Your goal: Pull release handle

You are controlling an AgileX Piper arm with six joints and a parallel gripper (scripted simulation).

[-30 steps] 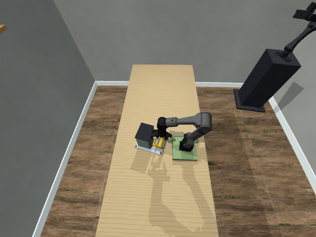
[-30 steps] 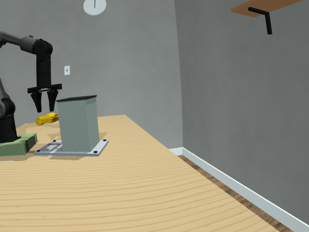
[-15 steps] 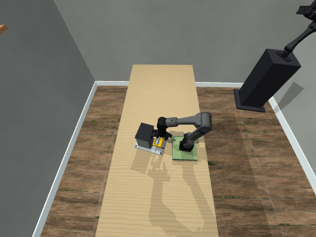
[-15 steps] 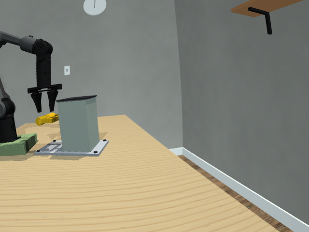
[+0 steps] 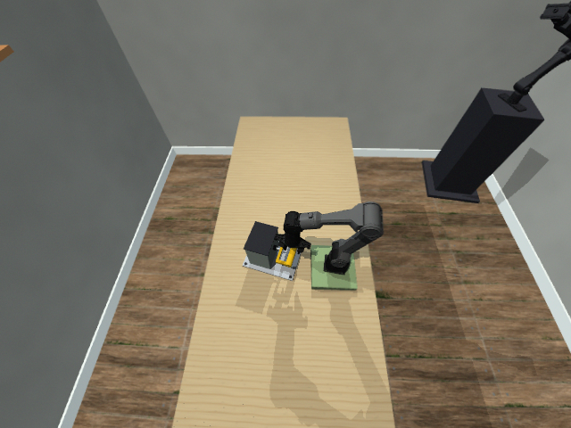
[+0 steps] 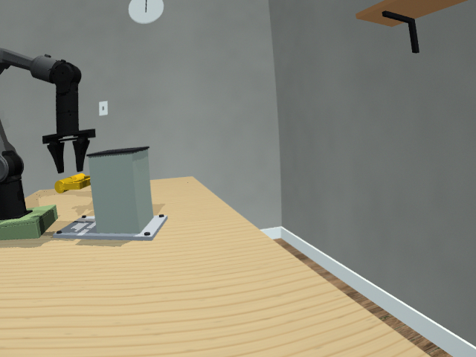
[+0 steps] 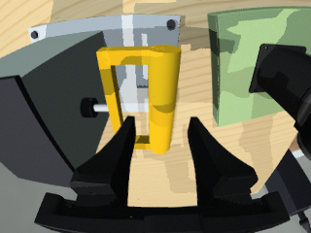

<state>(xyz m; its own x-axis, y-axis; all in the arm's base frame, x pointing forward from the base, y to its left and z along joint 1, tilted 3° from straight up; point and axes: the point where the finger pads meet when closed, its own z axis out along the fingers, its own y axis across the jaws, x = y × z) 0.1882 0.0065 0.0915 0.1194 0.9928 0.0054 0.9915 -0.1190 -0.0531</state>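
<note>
Now: hand 130 mm above the metal base plate, 90 mm short of it and 10 mm to the left of it.
</note>
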